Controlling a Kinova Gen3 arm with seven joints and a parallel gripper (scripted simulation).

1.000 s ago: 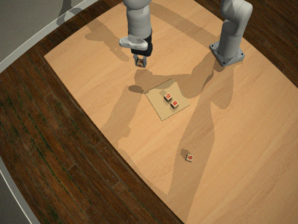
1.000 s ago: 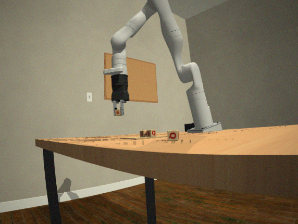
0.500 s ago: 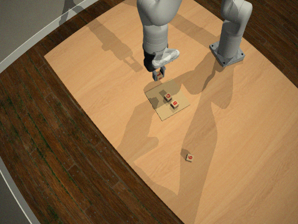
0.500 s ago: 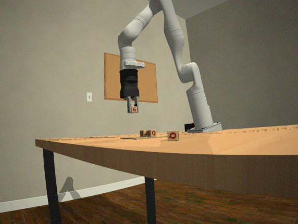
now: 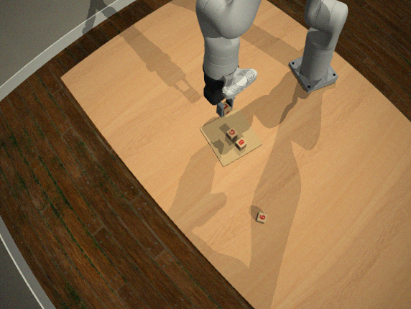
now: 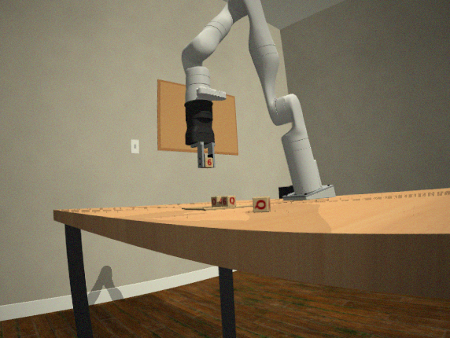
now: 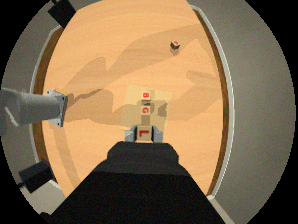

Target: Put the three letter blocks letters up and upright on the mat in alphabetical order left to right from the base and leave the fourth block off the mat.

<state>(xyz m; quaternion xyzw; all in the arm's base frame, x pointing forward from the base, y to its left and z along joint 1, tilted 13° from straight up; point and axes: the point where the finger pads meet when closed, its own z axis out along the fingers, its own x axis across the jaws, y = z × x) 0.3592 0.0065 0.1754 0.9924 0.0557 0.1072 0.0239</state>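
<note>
Right now my hand is 12 cm above the tan mat and 4 cm to the right of it. The rest, counted from my hand: block marked B (11 cm below, 8 cm to the left, 1 cm behind).
</note>
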